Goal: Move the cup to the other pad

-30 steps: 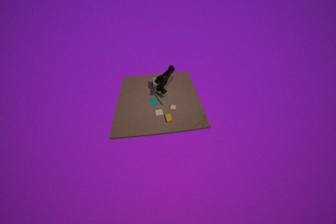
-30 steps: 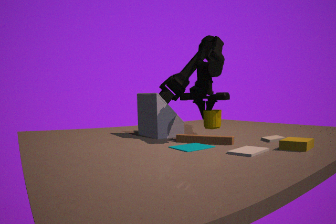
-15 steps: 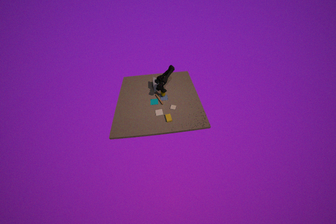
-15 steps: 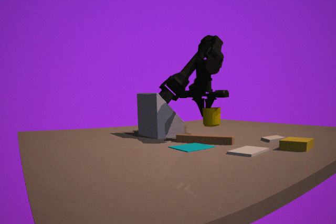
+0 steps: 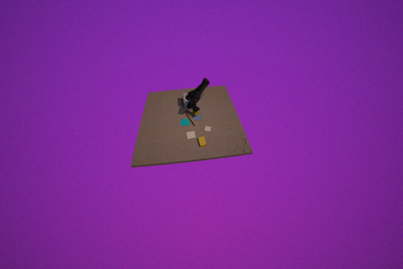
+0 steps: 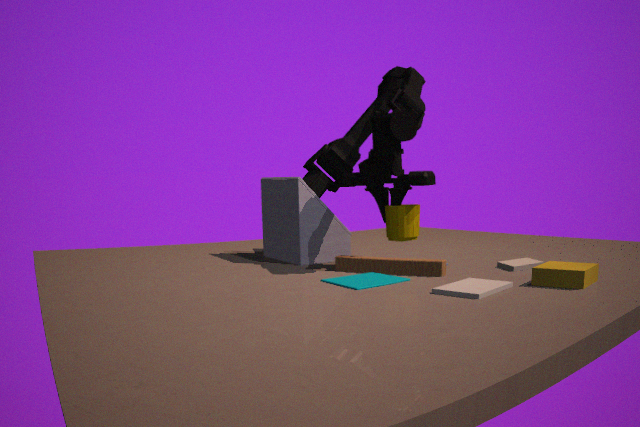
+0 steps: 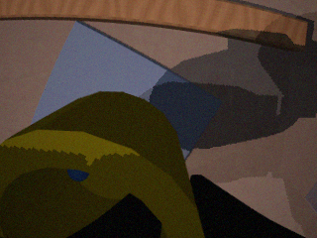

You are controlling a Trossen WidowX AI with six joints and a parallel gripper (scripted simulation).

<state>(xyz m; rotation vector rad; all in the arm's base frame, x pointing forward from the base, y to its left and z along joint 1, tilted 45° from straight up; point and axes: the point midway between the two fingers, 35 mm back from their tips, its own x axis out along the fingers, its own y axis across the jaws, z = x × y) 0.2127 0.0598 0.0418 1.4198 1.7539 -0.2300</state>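
Now: gripper tip 40 mm short of the blue marble, 30 mm to the right of it and 20 mm above it. Round my gripper tip: pale blue pad: 30 mm ahead, 30 mm to the left, 100 mm below; then wooden bar: 70 mm ahead, 50 mm to the right, 80 mm below; then yellow cup: 20 mm ahead, 10 mm to the left.
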